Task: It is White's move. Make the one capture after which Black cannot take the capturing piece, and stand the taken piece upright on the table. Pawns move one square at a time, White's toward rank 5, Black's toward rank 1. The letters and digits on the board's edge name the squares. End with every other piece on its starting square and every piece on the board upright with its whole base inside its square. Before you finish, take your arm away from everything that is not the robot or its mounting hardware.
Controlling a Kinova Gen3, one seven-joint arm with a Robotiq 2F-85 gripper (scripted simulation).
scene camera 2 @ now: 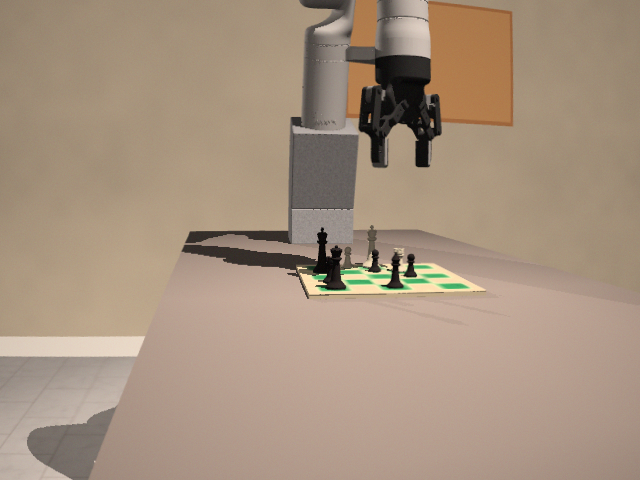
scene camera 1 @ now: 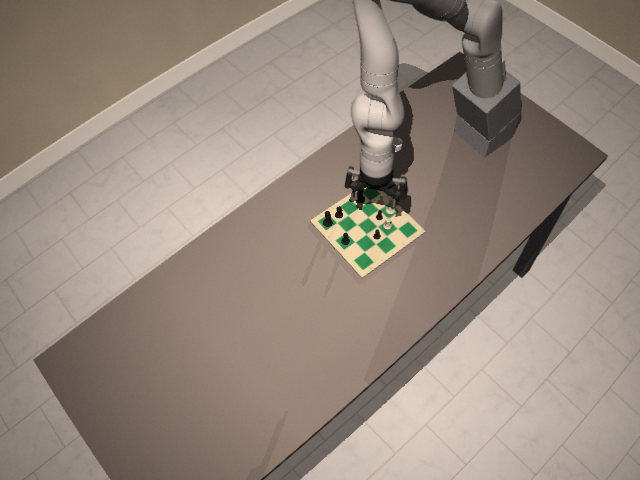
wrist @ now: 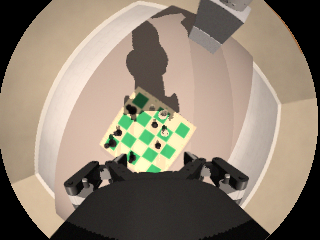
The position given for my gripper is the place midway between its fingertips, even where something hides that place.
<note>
In view: my gripper (scene camera 2: pixel 402 167).
My gripper shows as well in scene camera 1 (scene camera 1: pixel 375 200) and in the wrist view (wrist: pixel 155 159).
</note>
